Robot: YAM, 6 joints.
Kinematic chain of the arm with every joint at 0, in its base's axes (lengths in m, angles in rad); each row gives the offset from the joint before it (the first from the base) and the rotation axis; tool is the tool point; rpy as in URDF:
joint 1: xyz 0 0 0.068 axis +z
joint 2: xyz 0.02 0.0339 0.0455 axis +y
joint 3: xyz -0.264 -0.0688 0 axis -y
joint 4: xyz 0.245 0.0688 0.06 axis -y
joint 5: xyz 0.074 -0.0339 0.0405 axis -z
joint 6: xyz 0.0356 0 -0.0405 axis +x
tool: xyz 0 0 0 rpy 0 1.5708 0
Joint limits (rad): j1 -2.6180..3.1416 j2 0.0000..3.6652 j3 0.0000..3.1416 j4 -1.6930..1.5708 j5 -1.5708..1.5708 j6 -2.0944..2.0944
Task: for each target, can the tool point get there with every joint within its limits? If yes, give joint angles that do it. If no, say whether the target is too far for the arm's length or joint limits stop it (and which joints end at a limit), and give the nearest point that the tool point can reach.
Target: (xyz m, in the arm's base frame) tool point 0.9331 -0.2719 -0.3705
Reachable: no: too far | nearest point 0.5548 -0.1617 -0.1702 | short by 0.442 m
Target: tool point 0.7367 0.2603 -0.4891
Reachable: no: too far | nearest point 0.4901 0.1732 -0.2581 | short by 0.349 m
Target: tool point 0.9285 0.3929 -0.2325
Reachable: no: too far | nearest point 0.5624 0.2380 -0.0933 | short by 0.421 m
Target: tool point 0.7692 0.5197 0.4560
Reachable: no: too far | nearest point 0.5018 0.3390 0.3343 | short by 0.345 m
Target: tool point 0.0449 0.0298 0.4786
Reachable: yes | joints 0.4527 0.6311 0.8054 1.2516 -0.2019 0.3076
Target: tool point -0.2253 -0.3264 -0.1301
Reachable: yes | joints -2.1626 2.7796 1.3096 0.3274 0.1392 0.3162
